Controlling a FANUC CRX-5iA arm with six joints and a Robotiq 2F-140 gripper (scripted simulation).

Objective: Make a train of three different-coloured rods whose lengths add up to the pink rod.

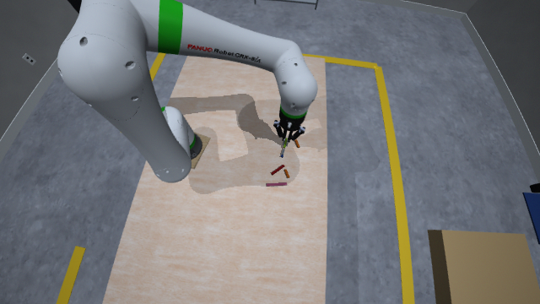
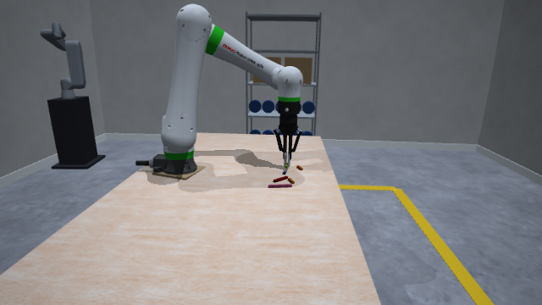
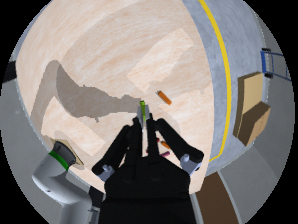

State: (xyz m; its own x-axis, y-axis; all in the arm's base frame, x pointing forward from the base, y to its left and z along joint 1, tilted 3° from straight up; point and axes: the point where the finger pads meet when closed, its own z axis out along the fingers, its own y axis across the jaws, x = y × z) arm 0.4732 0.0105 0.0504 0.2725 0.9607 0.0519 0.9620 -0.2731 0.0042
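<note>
My gripper is now 3 cm above the lime rod. Round my hand: grey rod 1 cm behind, 4 cm to the right, 4 cm below; then blue rod 2 cm behind, 6 cm to the right, 4 cm below; then red rod 4 cm behind, 13 cm to the right, 4 cm below.
</note>
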